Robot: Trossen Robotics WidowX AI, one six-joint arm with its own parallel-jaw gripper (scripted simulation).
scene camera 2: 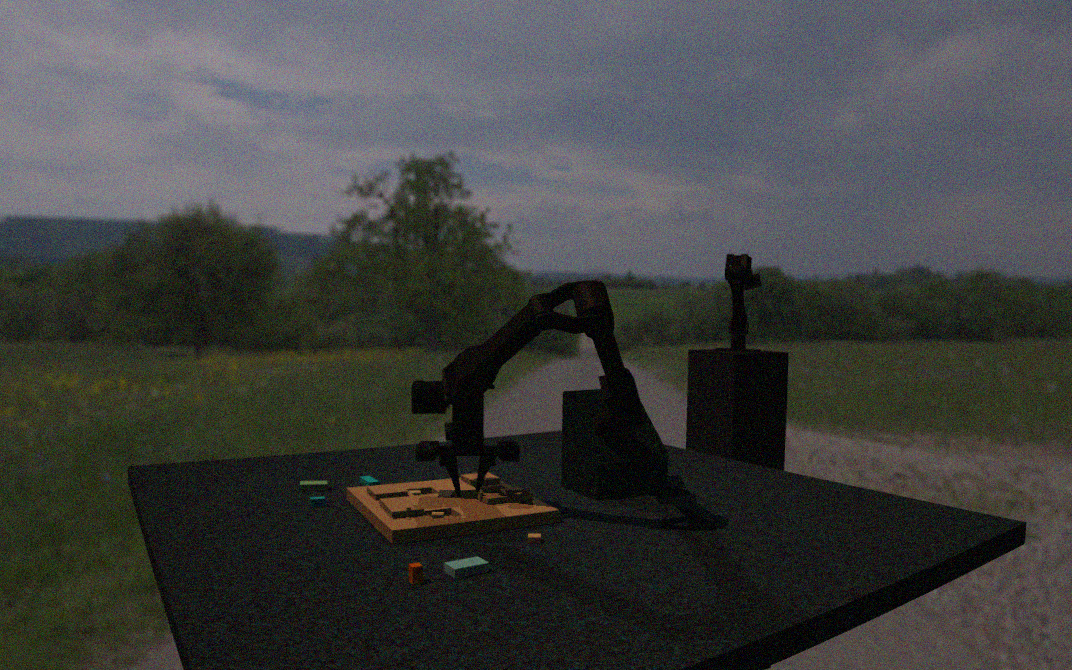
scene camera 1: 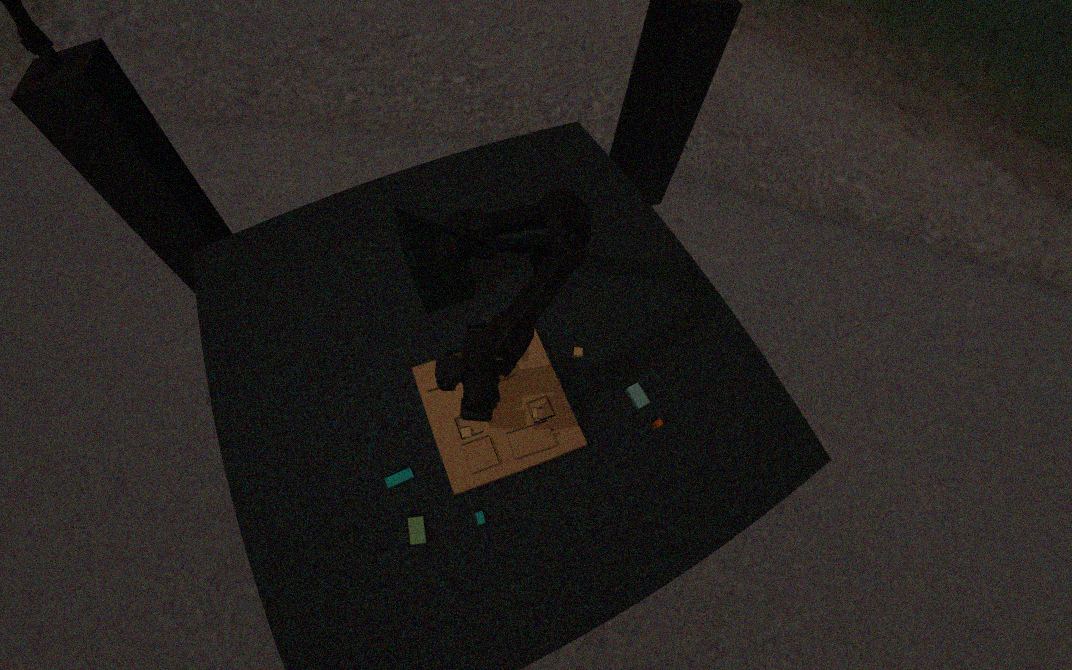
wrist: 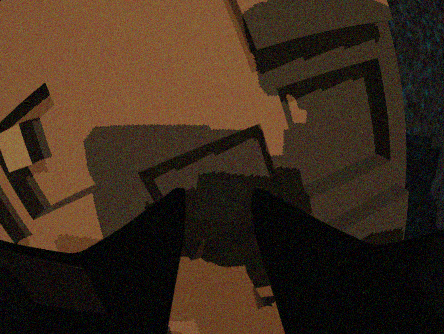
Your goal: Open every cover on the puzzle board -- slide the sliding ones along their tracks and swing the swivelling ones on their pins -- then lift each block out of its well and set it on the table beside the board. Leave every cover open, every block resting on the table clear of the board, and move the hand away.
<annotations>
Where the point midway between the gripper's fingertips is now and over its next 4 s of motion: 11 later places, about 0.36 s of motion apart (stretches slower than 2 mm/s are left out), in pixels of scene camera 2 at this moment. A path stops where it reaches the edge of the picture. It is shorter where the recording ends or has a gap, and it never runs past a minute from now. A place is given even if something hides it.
My gripper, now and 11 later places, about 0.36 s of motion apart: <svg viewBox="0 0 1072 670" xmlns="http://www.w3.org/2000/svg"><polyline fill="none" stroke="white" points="467,496 468,495 468,487 468,480 468,472 468,459 469,449 476,452 488,455 503,460 523,465 545,468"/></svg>
</annotations>
